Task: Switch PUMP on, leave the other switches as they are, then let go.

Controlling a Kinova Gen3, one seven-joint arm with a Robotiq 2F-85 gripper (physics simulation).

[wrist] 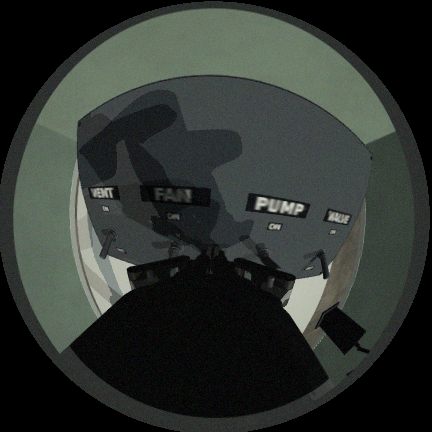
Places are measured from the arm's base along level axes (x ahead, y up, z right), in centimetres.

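Where they show: gripper, fingertip midpoint: point(212, 253).
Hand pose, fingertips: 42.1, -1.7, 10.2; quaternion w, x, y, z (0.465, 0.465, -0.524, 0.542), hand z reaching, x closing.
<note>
Things, the pixels of their centre, and the offset from my fingertips, as dx, dy, dz. "pt": a spot on its surface instead.
- PUMP switch at a spot on its surface: point(269, 258) pt -1.0, +2.1, +7.0
- FAN switch at a spot on its surface: point(175, 248) pt +1.3, +1.1, -4.6
- VENT switch at a spot on its surface: point(106, 245) pt +2.1, +2.1, -16.5
- VALVE switch at a spot on its surface: point(324, 265) pt -5.0, +2.2, +18.0
The PUMP switch point(269, 257) is right of centre in the wrist view, below its PUMP label point(278, 205) and ON mark. Its lever slants down and to the right, away from the ON mark. My gripper point(212, 253) is shut and empty, its tips between the FAN and PUMP switches and left of the PUMP lever. The FAN switch point(175, 248) is at the left of the tips, its lower part hidden by the gripper. The VENT switch point(106, 245) at the far left and the VALVE switch point(324, 265) at the far right point down. Whether the tips touch the panel cannot be told.
The dark grey panel point(300, 145) fills the middle of the view, with the arm's shadow on its left part. Green walls point(215, 40) stand behind it. A black box-like object point(341, 327) is at the lower right, apart from the gripper.
</note>
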